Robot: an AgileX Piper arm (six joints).
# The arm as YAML. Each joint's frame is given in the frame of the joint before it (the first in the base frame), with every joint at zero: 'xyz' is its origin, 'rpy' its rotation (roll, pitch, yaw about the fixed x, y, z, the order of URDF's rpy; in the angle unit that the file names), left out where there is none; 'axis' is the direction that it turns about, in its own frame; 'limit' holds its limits. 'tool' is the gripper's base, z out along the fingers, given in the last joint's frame.
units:
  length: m
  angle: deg
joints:
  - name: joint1
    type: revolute
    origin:
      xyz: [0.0, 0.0, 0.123]
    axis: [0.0, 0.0, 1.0]
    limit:
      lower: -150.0
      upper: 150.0
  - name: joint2
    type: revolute
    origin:
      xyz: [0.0, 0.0, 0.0]
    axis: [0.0, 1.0, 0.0]
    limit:
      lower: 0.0
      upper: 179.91
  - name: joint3
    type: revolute
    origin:
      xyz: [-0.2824, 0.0, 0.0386]
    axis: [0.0, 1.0, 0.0]
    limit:
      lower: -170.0
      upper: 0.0
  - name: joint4
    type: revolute
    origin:
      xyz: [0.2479, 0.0, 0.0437]
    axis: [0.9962, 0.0, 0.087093]
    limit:
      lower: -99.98
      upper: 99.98
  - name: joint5
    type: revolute
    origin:
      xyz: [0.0, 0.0, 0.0]
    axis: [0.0, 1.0, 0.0]
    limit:
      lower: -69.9
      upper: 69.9
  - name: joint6
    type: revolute
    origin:
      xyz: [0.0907, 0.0, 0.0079]
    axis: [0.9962, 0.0, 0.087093]
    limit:
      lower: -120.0
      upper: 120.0
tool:
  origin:
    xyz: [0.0, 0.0, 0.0]
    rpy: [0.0, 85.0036, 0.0]
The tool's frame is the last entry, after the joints.
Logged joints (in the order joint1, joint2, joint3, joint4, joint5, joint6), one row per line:
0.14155, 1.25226, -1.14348, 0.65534, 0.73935, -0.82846
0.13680, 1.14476, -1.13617, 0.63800, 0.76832, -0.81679
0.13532, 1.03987, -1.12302, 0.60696, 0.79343, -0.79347
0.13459, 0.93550, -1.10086, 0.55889, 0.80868, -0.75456
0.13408, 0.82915, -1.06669, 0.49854, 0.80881, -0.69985
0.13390, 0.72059, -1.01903, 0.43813, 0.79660, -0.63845
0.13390, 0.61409, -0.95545, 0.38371, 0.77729, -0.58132
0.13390, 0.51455, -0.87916, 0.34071, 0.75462, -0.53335
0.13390, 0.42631, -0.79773, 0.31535, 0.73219, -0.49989
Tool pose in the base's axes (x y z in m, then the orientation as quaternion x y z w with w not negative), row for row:
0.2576, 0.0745, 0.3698, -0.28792, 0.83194, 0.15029, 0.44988
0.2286, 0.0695, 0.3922, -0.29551, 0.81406, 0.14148, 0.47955
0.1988, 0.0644, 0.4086, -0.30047, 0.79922, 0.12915, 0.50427
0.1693, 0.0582, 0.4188, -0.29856, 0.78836, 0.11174, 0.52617
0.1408, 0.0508, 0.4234, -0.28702, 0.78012, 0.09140, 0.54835
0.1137, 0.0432, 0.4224, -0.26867, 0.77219, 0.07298, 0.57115
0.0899, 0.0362, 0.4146, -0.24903, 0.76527, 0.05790, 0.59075
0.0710, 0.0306, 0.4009, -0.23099, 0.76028, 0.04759, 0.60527
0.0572, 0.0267, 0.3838, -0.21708, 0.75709, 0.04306, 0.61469
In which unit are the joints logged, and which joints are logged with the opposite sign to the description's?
The joints are logged in radians. Opposite sign: none.
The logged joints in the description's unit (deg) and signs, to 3 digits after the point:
8.110, 71.749, -65.517, 37.548, 42.362, -47.467
7.838, 65.590, -65.098, 36.555, 44.021, -46.799
7.753, 59.580, -64.344, 34.776, 45.460, -45.462
7.711, 53.600, -63.075, 32.022, 46.334, -43.233
7.682, 47.507, -61.117, 28.564, 46.341, -40.098
7.672, 41.287, -58.386, 25.103, 45.642, -36.580
7.672, 35.185, -54.743, 21.985, 44.535, -33.307
7.672, 29.482, -50.372, 19.521, 43.237, -30.559
7.672, 24.426, -45.707, 18.068, 41.951, -28.642

